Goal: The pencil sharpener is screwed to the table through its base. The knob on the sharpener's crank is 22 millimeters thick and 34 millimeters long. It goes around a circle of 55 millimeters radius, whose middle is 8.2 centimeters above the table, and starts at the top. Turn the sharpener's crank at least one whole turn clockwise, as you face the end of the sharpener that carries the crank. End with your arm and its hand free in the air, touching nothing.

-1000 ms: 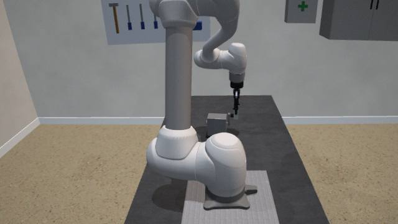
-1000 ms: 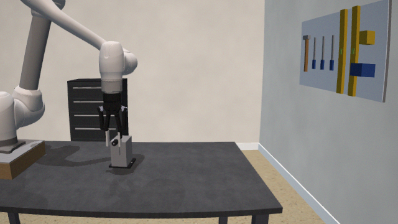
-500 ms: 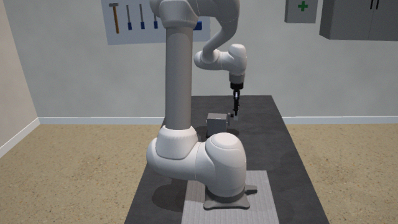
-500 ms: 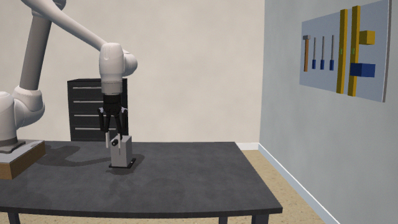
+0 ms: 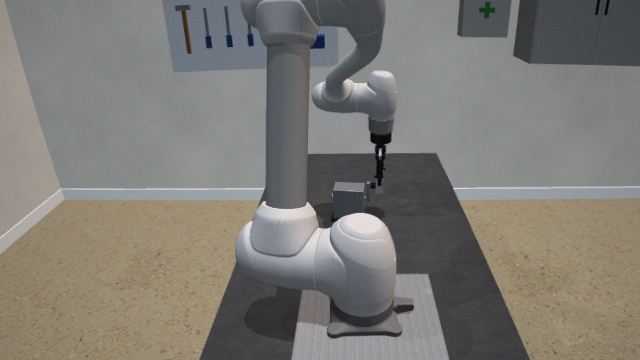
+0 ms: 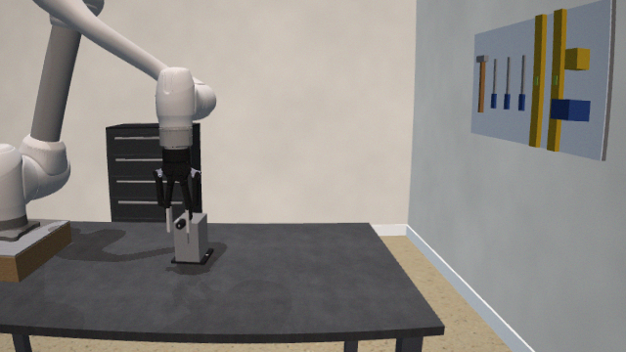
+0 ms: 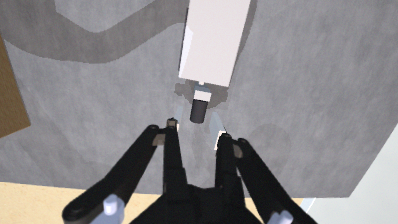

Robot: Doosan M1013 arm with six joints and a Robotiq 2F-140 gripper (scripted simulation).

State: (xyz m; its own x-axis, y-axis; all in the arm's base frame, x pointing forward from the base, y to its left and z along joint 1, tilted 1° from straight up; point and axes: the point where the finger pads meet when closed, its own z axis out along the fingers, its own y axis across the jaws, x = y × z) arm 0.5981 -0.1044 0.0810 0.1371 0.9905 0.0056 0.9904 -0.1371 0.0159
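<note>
My hand is 20 mm to the right of the crank knob and 20 mm above it. The rest, counted from my hand: crank: 20 mm to the left, 20 mm below.
</note>
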